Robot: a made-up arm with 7 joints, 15 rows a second.
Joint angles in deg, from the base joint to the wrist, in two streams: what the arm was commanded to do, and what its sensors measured. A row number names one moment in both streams.
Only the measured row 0 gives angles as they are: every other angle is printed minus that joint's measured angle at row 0.
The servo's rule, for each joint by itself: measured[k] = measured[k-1] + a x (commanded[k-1-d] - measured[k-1]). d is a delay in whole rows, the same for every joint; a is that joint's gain. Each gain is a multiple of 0.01, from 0.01 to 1. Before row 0 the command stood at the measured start. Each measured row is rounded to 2 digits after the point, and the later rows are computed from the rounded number. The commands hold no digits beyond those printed.
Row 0, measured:
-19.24, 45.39, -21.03, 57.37, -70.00, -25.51, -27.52
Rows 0 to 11, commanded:
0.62, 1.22, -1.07, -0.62, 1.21, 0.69, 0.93
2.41, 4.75, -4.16, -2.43, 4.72, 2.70, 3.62
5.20, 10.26, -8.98, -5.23, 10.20, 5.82, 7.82
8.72, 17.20, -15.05, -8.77, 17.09, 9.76, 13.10
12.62, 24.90, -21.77, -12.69, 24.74, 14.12, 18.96
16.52, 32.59, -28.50, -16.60, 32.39, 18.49, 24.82
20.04, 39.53, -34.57, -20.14, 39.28, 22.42, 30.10
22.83, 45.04, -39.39, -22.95, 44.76, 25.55, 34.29
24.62, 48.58, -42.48, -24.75, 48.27, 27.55, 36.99
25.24, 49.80, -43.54, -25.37, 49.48, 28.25, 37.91
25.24, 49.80, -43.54, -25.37, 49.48, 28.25, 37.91
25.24, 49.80, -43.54, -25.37, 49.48, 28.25, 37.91
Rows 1 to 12, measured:
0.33, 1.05, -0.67, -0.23, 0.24, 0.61, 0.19
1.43, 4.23, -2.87, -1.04, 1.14, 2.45, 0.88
3.43, 9.42, -6.72, -2.59, 2.95, 5.42, 2.27
6.23, 16.11, -11.97, -4.88, 5.78, 9.24, 4.44
9.62, 23.67, -18.14, -7.77, 9.57, 13.53, 7.34
13.28, 31.34, -24.67, -11.04, 14.13, 17.89, 10.84
16.86, 38.38, -30.91, -14.41, 19.16, 21.88, 14.69
20.02, 44.11, -36.25, -17.57, 24.28, 25.11, 18.61
22.46, 47.95, -40.17, -20.23, 29.08, 27.26, 22.29
23.93, 49.54, -42.29, -22.13, 33.16, 28.13, 25.41
24.62, 49.76, -43.08, -23.33, 36.42, 28.24, 27.91
24.95, 49.79, -43.37, -24.08, 39.03, 28.25, 29.91
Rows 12 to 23, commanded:
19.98, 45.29, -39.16, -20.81, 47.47, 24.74, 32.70
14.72, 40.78, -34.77, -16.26, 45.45, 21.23, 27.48
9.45, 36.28, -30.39, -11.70, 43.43, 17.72, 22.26
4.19, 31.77, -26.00, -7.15, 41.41, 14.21, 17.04
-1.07, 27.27, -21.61, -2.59, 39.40, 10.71, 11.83
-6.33, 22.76, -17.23, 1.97, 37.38, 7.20, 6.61
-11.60, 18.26, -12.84, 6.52, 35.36, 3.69, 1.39
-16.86, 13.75, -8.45, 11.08, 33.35, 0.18, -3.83
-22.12, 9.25, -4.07, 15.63, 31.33, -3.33, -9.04
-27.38, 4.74, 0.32, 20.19, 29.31, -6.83, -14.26
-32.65, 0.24, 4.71, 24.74, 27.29, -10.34, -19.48
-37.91, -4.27, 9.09, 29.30, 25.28, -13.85, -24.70
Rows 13 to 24, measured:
22.32, 45.92, -40.72, -22.87, 40.72, 25.16, 30.47
18.29, 41.50, -36.97, -20.42, 41.67, 21.70, 29.87
13.60, 37.01, -32.82, -17.19, 42.02, 18.20, 28.35
8.61, 32.50, -28.52, -13.48, 41.90, 14.69, 26.09
3.48, 28.00, -24.17, -9.45, 41.40, 11.19, 23.24
-1.72, 23.49, -19.80, -5.22, 40.60, 7.68, 19.91
-6.96, 18.99, -15.42, -0.88, 39.55, 4.17, 16.21
-12.21, 14.48, -11.03, 3.55, 38.31, 0.66, 12.20
-17.46, 9.98, -6.65, 8.02, 36.91, -2.85, 7.95
-22.72, 5.47, -2.26, 12.52, 35.39, -6.35, 3.51
-27.98, 0.97, 2.13, 17.04, 33.77, -9.86, -1.09
-33.24, -3.54, 6.51, 21.58, 32.07, -13.37, -5.81

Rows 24 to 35, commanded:
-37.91, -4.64, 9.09, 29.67, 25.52, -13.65, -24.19
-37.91, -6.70, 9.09, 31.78, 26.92, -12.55, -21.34
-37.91, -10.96, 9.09, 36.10, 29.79, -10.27, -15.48
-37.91, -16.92, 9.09, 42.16, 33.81, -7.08, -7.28
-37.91, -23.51, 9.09, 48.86, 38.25, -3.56, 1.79
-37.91, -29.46, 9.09, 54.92, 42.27, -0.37, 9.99
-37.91, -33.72, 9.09, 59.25, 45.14, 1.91, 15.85
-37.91, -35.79, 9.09, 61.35, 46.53, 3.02, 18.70
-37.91, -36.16, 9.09, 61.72, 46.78, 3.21, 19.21
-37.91, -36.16, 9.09, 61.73, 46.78, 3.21, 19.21
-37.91, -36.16, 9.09, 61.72, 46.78, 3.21, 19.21
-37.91, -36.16, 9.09, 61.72, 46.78, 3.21, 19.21
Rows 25 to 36, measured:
-35.72, -4.49, 8.14, 24.57, 30.76, -13.62, -9.49
-36.88, -6.39, 8.74, 27.24, 29.99, -12.68, -11.86
-37.43, -10.32, 8.96, 30.52, 29.95, -10.56, -12.58
-37.68, -16.00, 9.04, 34.83, 30.72, -7.50, -11.52
-37.80, -22.46, 9.07, 40.02, 32.23, -4.03, -8.86
-37.86, -28.48, 9.08, 45.53, 34.24, -0.81, -5.09
-37.89, -32.99, 9.09, 50.61, 36.42, 1.58, -0.90
-37.90, -35.40, 9.09, 54.58, 38.44, 2.85, 3.02
-37.91, -36.05, 9.09, 57.22, 40.11, 3.17, 6.26
-37.91, -36.14, 9.09, 58.89, 41.44, 3.21, 8.85
-37.91, -36.16, 9.09, 59.94, 42.51, 3.21, 10.92
-37.91, -36.16, 9.09, 60.60, 43.36, 3.21, 12.58

